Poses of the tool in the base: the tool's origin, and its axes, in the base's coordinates. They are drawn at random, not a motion.
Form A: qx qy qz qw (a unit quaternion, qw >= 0); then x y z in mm.
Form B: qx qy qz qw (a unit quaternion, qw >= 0); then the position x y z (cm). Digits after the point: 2 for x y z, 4 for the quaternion.
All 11 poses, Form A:
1: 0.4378 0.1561 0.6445 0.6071 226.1 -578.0 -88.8
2: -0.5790 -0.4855 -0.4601 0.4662 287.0 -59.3 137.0
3: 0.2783 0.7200 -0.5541 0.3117 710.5 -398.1 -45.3
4: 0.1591 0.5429 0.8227 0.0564 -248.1 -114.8 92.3
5: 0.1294 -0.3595 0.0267 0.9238 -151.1 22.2 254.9
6: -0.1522 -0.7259 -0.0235 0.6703 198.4 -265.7 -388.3
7: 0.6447 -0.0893 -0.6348 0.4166 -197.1 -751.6 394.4
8: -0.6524 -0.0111 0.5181 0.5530 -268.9 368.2 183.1
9: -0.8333 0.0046 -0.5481 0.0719 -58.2 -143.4 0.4
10: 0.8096 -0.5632 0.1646 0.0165 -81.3 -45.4 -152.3
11: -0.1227 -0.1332 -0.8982 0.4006 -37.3 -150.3 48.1
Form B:
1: 0.4378 0.1561 0.6445 0.6071 22.61 -57.80 -8.88
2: -0.5790 -0.4855 -0.4601 0.4662 28.70 -5.93 13.70
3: 0.2783 0.7200 -0.5541 0.3117 71.05 -39.81 -4.53
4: 0.1591 0.5429 0.8227 0.0564 -24.81 -11.48 9.23
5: 0.1294 -0.3595 0.0267 0.9238 -15.11 2.22 25.49
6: -0.1522 -0.7259 -0.0235 0.6703 19.84 -26.57 -38.83
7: 0.6447 -0.0893 -0.6348 0.4166 -19.71 -75.16 39.44
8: -0.6524 -0.0111 0.5181 0.5530 -26.89 36.82 18.31
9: -0.8333 0.0046 -0.5481 0.0719 -5.82 -14.34 0.04
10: 0.8096 -0.5632 0.1646 0.0165 -8.13 -4.54 -15.23
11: -0.1227 -0.1332 -0.8982 0.4006 -3.73 -15.03 4.81
